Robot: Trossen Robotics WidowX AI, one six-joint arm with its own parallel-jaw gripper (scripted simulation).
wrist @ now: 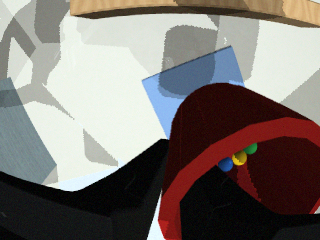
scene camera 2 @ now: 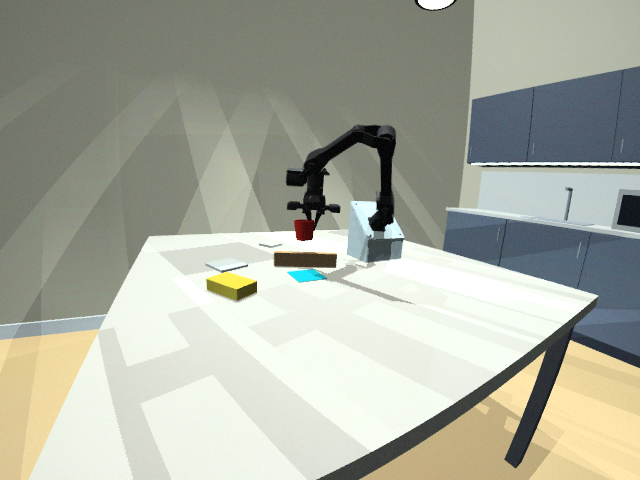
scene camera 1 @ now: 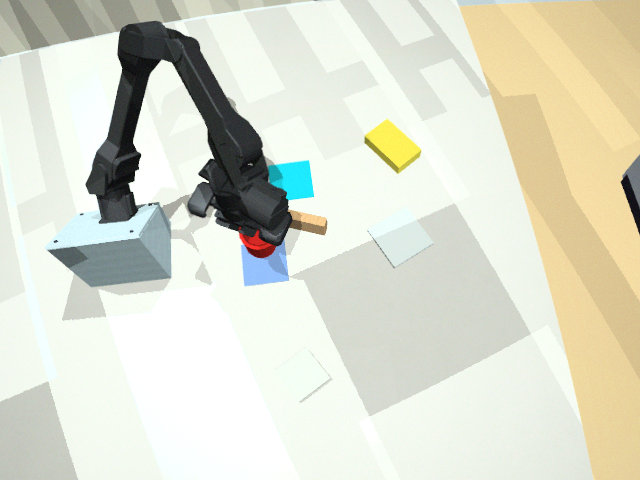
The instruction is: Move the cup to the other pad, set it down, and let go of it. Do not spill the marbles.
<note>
I see my gripper, a blue pad, a cyan pad and a wooden bar.
My gripper shows as well in the wrist view and in scene camera 2.
</note>
